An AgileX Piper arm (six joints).
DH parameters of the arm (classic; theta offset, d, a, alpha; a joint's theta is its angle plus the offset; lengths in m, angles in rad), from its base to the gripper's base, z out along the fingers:
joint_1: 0 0.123 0 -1.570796
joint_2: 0.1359 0 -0.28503 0
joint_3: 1.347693 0 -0.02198 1.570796
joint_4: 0 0.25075 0 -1.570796
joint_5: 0 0 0 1.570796
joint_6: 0 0.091 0 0
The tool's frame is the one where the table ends.
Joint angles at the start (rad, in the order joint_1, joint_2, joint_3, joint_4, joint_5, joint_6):
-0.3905, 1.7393, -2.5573, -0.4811, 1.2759, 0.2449
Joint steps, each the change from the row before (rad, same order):
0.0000, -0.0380, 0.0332, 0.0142, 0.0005, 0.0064
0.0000, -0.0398, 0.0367, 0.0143, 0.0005, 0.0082
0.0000, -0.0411, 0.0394, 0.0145, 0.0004, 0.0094
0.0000, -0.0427, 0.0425, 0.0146, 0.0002, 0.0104
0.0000, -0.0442, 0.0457, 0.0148, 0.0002, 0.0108
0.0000, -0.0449, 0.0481, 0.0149, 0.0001, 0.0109
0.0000, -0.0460, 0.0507, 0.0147, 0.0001, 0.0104
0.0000, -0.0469, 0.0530, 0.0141, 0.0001, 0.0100
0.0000, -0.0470, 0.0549, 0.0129, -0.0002, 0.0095
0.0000, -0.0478, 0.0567, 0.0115, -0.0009, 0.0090
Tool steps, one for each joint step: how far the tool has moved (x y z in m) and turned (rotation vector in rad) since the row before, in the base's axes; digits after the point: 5 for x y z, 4 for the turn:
-0.00962, 0.00514, 0.00369, 0.0106, -0.0121, 0.0092
-0.00989, 0.00527, 0.00305, 0.0124, -0.0117, 0.0087
-0.01008, 0.00538, 0.00239, 0.0138, -0.0113, 0.0086
-0.01031, 0.00549, 0.00169, 0.0150, -0.0107, 0.0084
-0.01049, 0.00559, 0.00086, 0.0162, -0.0093, 0.0084
-0.01043, 0.00559, -0.00004, 0.0170, -0.0078, 0.0084
-0.01053, 0.00561, -0.00092, 0.0172, -0.0060, 0.0083
-0.01058, 0.00559, -0.00183, 0.0173, -0.0042, 0.0078
-0.01036, 0.00541, -0.00280, 0.0169, -0.0021, 0.0069
-0.01043, 0.00532, -0.00361, 0.0158, -0.0009, 0.0060

